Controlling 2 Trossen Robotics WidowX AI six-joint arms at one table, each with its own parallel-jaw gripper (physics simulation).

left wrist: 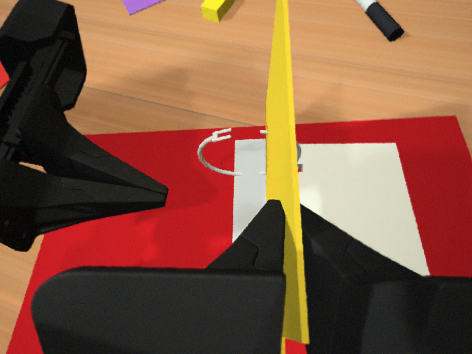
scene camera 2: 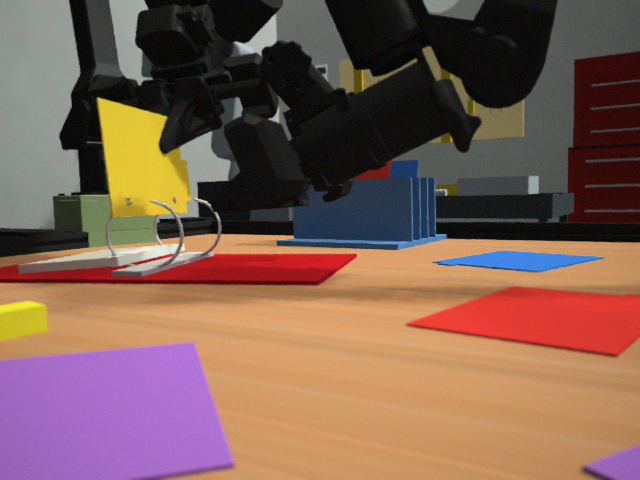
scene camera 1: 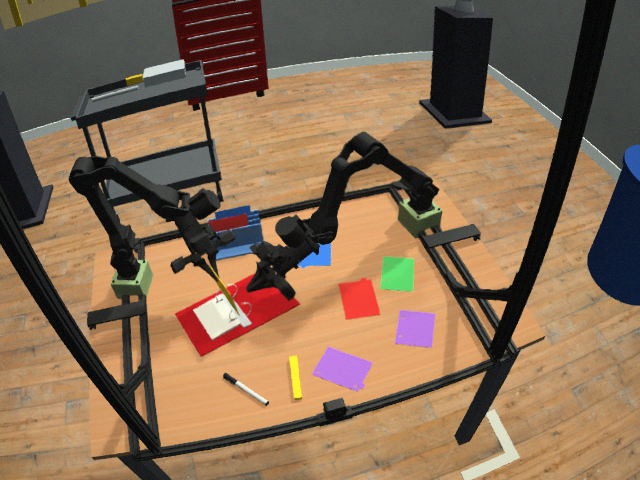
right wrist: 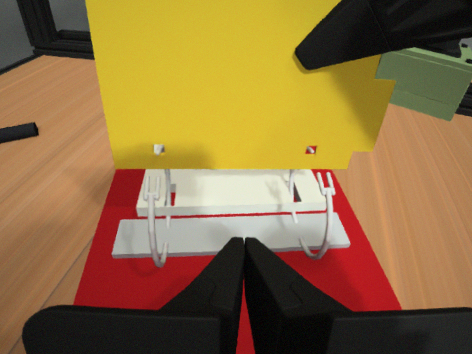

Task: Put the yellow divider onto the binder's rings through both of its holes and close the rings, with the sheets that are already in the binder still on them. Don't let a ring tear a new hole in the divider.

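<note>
The red binder lies open. Its rings stand open, and the white sheets sit at their far halves. My left gripper is shut on the yellow divider, upright above the sheets, holes low. In the right wrist view, ring tips show at both holes; how far they pass through is unclear. My right gripper is shut and empty, facing the near ring halves.
A blue file rack stands behind the binder. Red, green, blue and purple dividers lie to the right. A marker and a yellow bar lie in front.
</note>
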